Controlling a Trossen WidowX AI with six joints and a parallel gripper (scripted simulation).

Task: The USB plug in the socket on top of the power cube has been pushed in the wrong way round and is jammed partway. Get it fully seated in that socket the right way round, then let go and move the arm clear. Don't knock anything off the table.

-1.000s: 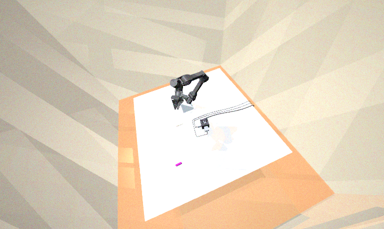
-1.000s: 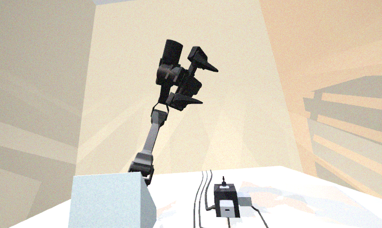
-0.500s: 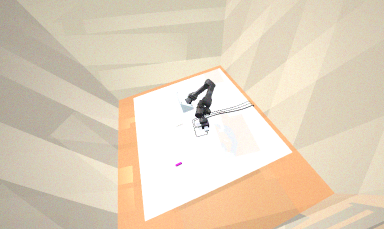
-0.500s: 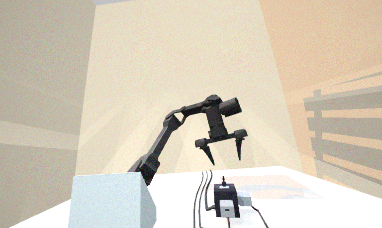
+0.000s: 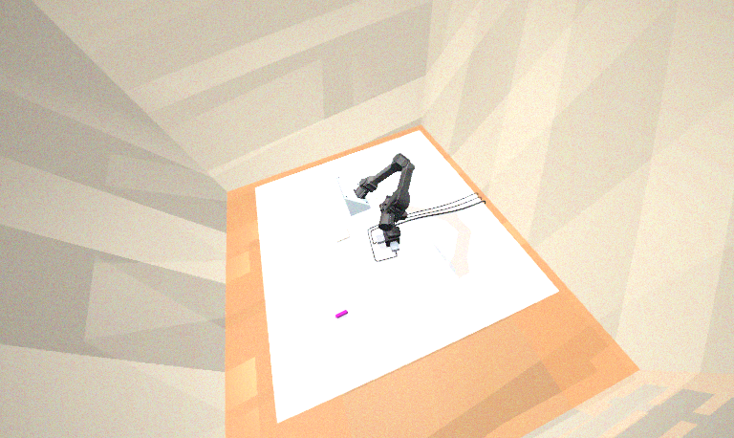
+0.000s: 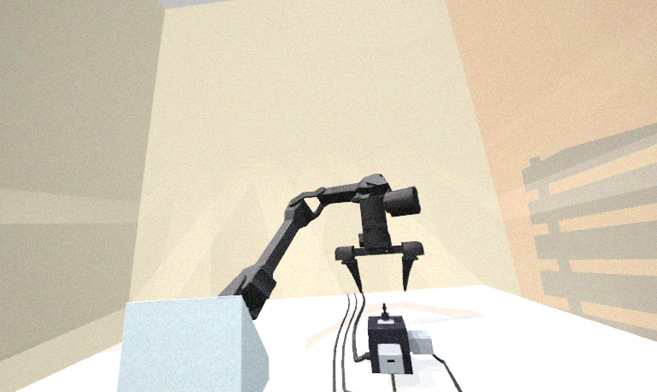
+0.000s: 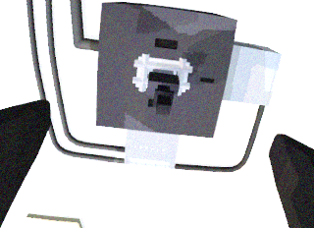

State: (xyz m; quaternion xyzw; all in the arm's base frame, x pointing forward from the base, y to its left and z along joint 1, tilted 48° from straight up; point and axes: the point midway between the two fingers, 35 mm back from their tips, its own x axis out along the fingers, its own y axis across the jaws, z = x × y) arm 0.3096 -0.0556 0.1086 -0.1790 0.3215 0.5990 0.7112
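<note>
My gripper tip is 40 mm above the usb plug. The rest, counted from my gripper tip: white-framed socket: 70 mm below; small magenta piece: 230 mm ahead, 380 mm to the right, 120 mm below.
</note>
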